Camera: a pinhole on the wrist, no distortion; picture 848 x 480 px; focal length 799.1 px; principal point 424.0 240.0 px. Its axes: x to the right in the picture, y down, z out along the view. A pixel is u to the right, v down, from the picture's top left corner.
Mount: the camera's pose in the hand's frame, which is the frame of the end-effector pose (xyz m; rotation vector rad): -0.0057 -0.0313 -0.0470 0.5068 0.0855 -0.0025
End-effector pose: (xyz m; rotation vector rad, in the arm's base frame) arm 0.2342 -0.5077 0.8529 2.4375 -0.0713 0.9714
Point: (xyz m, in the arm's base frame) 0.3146 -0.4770 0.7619
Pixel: 410.0 350.2
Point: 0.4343 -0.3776 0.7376
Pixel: 670.0 31.8
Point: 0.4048 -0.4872 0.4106
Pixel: 86.5 249.2
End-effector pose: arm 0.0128 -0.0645 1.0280 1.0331 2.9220 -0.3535
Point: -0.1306 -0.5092 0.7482
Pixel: 162.2 100.5
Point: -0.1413 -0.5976 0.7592
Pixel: 111.3 21.6
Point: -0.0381 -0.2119 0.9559
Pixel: 184.2 186.6
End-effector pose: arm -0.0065 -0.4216 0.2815 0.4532 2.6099 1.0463
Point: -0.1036 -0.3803 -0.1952
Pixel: 668.4 113.6
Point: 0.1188 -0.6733 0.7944
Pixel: behind the camera
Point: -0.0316 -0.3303 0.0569
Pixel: 658.9 434.4
